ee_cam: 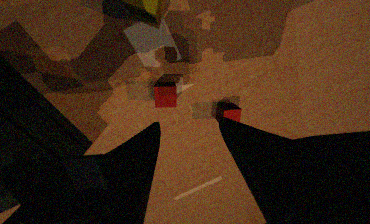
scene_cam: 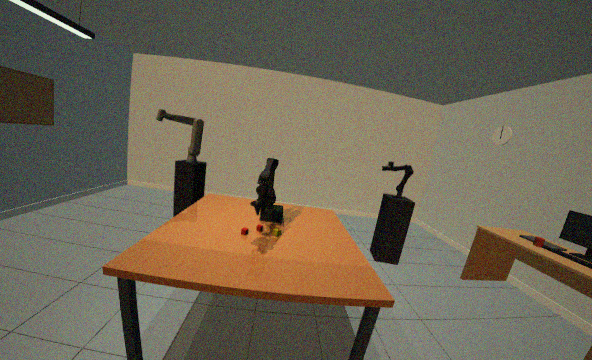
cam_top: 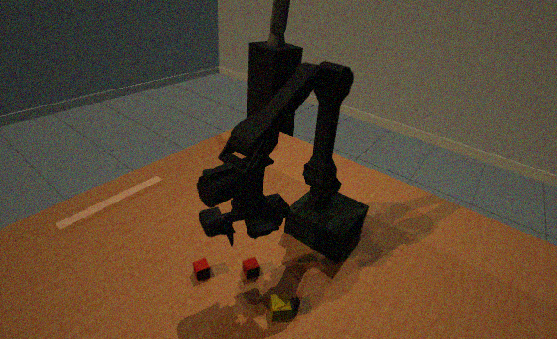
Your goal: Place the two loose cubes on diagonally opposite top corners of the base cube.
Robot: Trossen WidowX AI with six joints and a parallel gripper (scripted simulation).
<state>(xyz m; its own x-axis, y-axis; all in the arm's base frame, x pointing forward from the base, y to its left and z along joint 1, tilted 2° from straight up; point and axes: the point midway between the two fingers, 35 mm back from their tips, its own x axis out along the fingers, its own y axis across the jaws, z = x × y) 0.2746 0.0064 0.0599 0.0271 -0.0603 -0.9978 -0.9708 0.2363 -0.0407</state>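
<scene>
My gripper tip is now 130 mm to the right of the yellow base cube and 100 mm above it.
</scene>
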